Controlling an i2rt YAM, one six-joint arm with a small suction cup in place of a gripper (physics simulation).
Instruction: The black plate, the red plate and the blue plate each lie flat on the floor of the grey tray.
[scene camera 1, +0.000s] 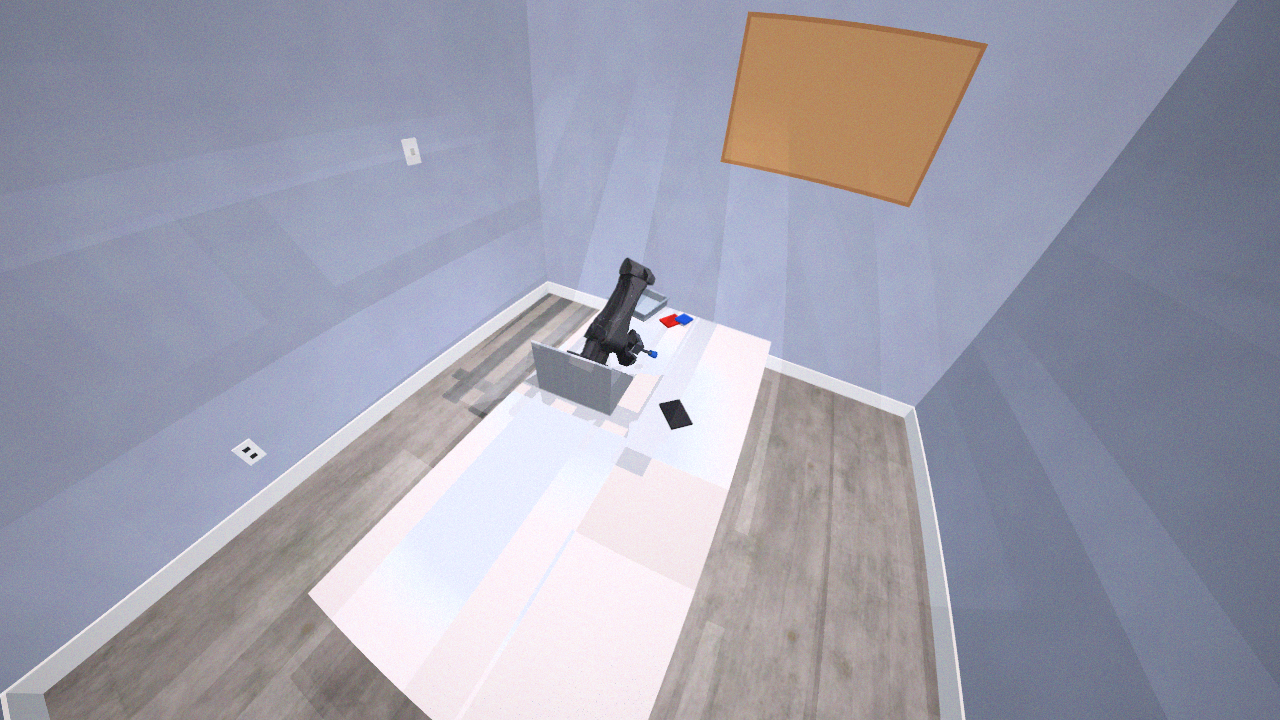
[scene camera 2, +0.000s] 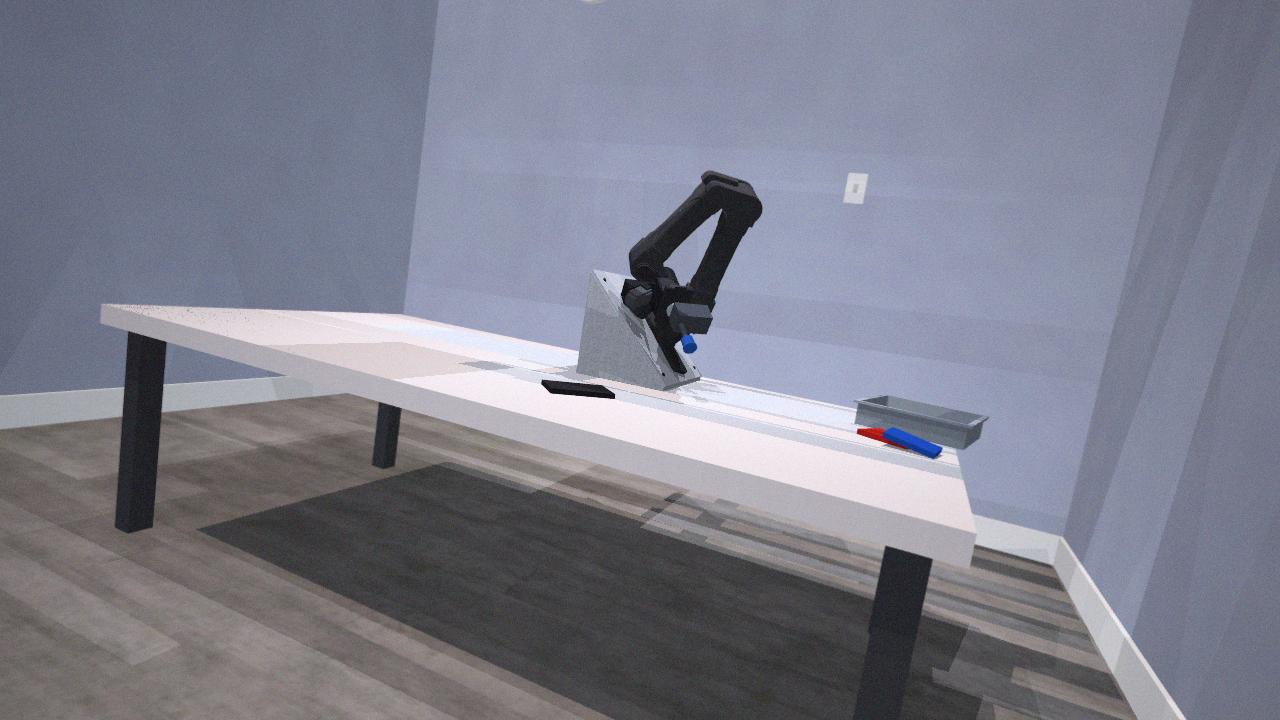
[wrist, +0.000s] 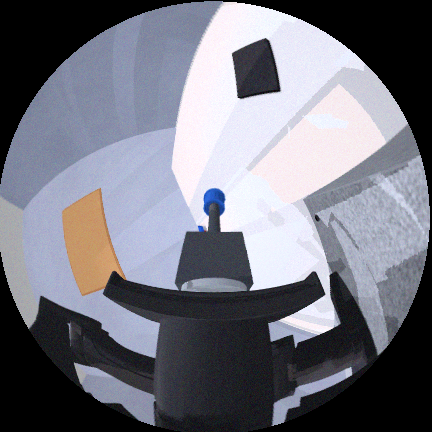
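Pixels of known places: hand at its tool point: (scene camera 1: 655, 355) (scene camera 2: 690, 348) (wrist: 213, 197); arm's base at its link origin: (scene camera 2: 660, 338).
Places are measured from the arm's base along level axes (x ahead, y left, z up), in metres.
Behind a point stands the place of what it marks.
The black plate (scene camera 1: 675, 414) {x 0.377, y 0.030, z -0.090 m} (scene camera 2: 577, 389) {x 0.402, y 0.054, z -0.089 m} (wrist: 256, 69) {x 0.358, y 0.037, z -0.089 m} lies flat on the table, away from the tray. The red plate (scene camera 1: 669, 320) {x 0.082, y 0.552, z -0.089 m} (scene camera 2: 870, 433) {x 0.112, y 0.528, z -0.090 m} lies on the table beside the grey tray (scene camera 2: 926, 427) {x -0.007, y 0.611, z -0.072 m}. The blue plate (scene camera 1: 684, 318) {x 0.140, y 0.603, z -0.079 m} (scene camera 2: 912, 442) {x 0.160, y 0.606, z -0.081 m} overlaps the red plate and looks tilted against it; a small blue corner shows in the wrist view (wrist: 201, 229) {x 0.150, y 0.558, z -0.075 m}. The tray (scene camera 1: 656, 310) {x -0.010, y 0.581, z -0.081 m} is partly behind the arm in scene camera 1; its visible floor holds no plate. My suction cup (scene camera 1: 653, 354) (scene camera 2: 688, 343) (wrist: 214, 197) is open, touches nothing and hangs above the table between the black plate and the tray.
The arm is mounted on a grey wedge stand (scene camera 1: 577, 380) {x 0.054, y -0.126, z 0.026 m} (scene camera 2: 617, 340) {x 0.168, y -0.018, z -0.009 m} (wrist: 390, 220) on the white table (scene camera 1: 626, 573) {x 0.514, y -0.516, z -0.099 m} (scene camera 2: 760, 447) {x 0.434, y 0.422, z -0.099 m}. The tray stands near the table's far end. An orange board (scene camera 1: 850, 107) (wrist: 92, 245) hangs on the wall.
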